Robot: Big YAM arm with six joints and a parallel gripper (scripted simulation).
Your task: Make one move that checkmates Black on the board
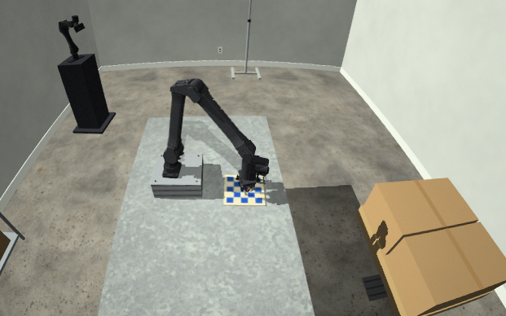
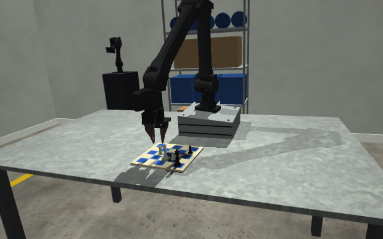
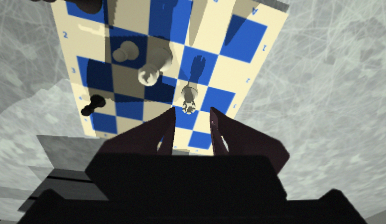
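Now: hand 1 cm past the white crowned piece and 4 cm above it. From my hand the other things lie so: white king (3 cm ahead, 4 cm to the left, 2 cm below); then white pawn (3 cm ahead, 8 cm to the left, 4 cm below); then blue-and-cream chessboard (1 cm behind, 4 cm to the left, 6 cm below).
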